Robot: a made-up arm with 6 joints.
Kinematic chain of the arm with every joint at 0, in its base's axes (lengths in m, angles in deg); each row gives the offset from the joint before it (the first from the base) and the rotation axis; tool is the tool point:
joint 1: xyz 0 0 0.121 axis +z
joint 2: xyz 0 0.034 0 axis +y
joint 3: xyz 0 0 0.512 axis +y
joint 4: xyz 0 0 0.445 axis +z
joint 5: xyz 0 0 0 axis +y
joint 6: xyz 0 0 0.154 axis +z
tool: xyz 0 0 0
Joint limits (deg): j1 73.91..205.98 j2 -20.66..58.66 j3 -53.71..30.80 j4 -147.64..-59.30 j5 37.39..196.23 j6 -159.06..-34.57
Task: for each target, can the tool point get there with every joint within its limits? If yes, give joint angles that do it. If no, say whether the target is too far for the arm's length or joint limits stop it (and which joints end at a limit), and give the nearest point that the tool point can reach.
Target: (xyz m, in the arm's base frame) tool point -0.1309 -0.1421 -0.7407
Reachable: no: joint limits stop it (at a limit: joint 1, joint 2, joint 3, joint 4, joint 5) | nearest point -0.6355 -0.3731 0.3537 | short by 1.227 m
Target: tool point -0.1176 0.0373 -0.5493
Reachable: no: joint limits stop it (at a limit: joint 2, joint 3, joint 4, joint 5) | nearest point -0.7025 0.2228 0.3537 | short by 1.092 m
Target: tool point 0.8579 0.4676 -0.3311
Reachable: no: joint limits stop it (at a limit: joint 1, joint 2, joint 3, joint 4) | nearest point 0.3282 0.7924 0.3142 | short by 0.896 m
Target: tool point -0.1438 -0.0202 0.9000
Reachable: yes | joints 173.72 2.97 20.19 -82.49 180.67 -59.91
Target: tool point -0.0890 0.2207 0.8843
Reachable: yes | joints 112.97 23.64 -18.54 -80.58 165.43 -72.01
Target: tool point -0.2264 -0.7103 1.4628
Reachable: no: too far | nearest point -0.1216 -0.4794 1.0794 | short by 0.460 m
